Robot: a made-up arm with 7 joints.
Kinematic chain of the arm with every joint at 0, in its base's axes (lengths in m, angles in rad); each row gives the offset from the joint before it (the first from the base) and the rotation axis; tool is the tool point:
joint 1: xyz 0 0 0 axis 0 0.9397 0.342
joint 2: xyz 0 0 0 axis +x
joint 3: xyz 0 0 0 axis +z
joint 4: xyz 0.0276 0 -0.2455 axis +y
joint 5: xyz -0.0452 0 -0.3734 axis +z
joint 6: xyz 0 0 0 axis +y
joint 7: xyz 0 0 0 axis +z
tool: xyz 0 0 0
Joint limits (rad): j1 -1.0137..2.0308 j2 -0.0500..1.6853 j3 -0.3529..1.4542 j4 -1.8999..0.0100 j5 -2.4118..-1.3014 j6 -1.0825..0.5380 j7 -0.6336..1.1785
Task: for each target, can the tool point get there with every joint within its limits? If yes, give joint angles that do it. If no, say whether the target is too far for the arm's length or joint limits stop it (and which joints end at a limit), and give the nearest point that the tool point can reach.
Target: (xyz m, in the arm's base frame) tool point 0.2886 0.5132 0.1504
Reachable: yes | joints -0.7839 1.2678 0.6694 -0.6883 -2.2465 -0.1762 -0.1650
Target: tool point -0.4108 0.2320 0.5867
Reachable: no: too far | nearest point -0.4392 0.2585 0.3510 | short by 0.239 m
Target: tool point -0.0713 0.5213 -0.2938
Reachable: yes | joints 0.7213 1.2320 -0.2108 -0.7600 -2.2123 0.3551 0.1139
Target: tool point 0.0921 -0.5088 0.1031
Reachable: no: joint limits stop it (at a limit: joint 1, joint 2, joint 3, joint 4) | nearest point 0.2822 -0.2690 0.1804 | short by 0.316 m
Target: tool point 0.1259 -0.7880 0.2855
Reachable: no: too far | nearest point 0.2822 -0.2690 0.1804 | short by 0.552 m
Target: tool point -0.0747 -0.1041 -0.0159
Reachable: no: joint limits stop it (at a limit: joint 1, joint 3, joint 4) | nearest point -0.2798 -0.0693 -0.3186 | short by 0.367 m
